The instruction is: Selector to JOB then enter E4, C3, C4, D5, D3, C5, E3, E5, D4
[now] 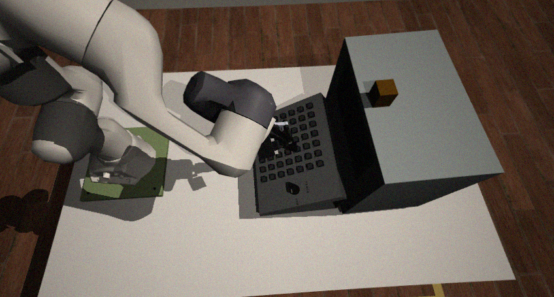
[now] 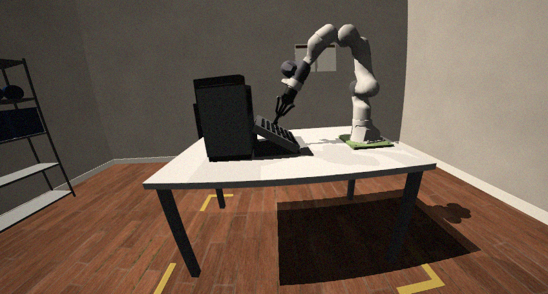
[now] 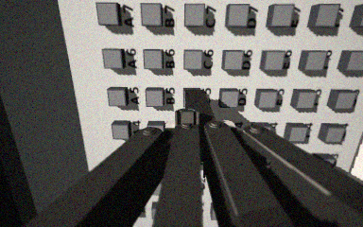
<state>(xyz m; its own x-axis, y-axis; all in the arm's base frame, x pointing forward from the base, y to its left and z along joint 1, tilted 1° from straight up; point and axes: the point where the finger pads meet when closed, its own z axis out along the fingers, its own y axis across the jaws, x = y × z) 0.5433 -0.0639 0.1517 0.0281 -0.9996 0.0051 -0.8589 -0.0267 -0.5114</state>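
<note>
The key C5 is 3 cm ahead of my hand and 4 cm below it. The rest, counted from my hand: a5 key (8 cm ahead); then c6 key (3 cm ahead, 4 cm to the right, 4 cm below); then sloped keypad (2 cm ahead, 2 cm to the right, 9 cm below).
</note>
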